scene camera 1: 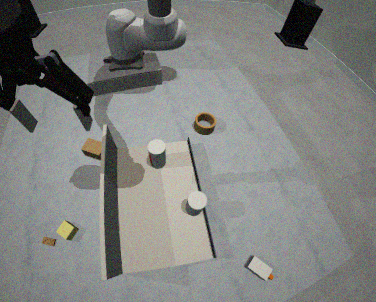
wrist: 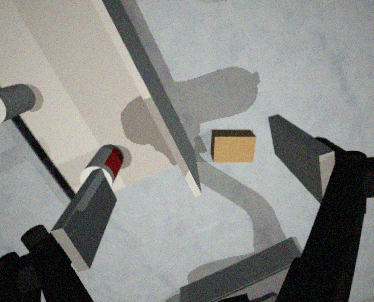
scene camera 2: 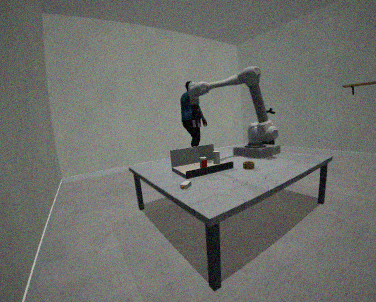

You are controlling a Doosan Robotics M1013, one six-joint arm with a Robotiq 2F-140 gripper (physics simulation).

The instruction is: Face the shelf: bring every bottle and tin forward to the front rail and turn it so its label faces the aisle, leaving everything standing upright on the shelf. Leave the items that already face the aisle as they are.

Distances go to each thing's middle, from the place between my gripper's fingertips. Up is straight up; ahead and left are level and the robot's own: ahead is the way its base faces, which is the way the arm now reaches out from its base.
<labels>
The shelf back wall [scene camera 1: 111,264] is 8 cm ahead of my hand, 5 cm to the left of it and 28 cm below it. Round my hand: front rail [wrist: 20,125] (5 cm ahead, 34 cm to the left, 35 cm below); then brown box [wrist: 226,145] (16 cm behind, 7 cm to the right, 35 cm below); then shelf board [scene camera 1: 156,232] (6 cm ahead, 20 cm to the left, 36 cm below).
</labels>
